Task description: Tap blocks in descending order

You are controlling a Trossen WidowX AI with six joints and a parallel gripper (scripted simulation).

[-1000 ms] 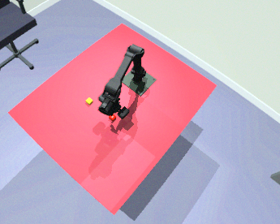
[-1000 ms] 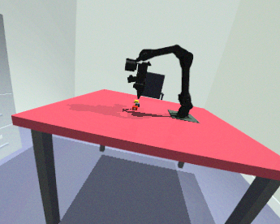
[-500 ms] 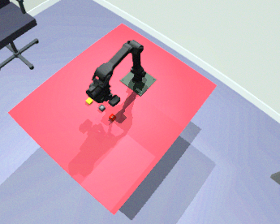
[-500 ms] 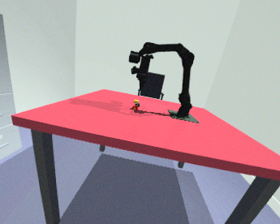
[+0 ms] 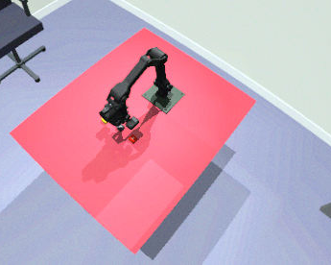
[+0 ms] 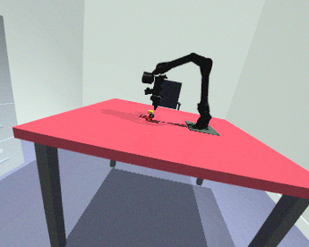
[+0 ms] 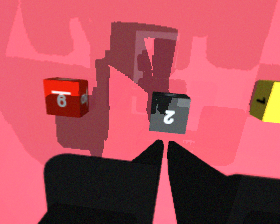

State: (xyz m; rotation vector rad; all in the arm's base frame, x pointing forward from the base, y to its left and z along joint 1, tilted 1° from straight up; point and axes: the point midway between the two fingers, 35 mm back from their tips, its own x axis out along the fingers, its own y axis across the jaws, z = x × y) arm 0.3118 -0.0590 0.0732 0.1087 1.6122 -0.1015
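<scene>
Right now my gripper tip is 10 mm short of the grey block, 10 mm to the left of it and 40 mm above it. Round my gripper tip: yellow block 20 mm ahead, 100 mm to the right, 40 mm below; red block 30 mm ahead, 90 mm to the left, 40 mm below.
</scene>
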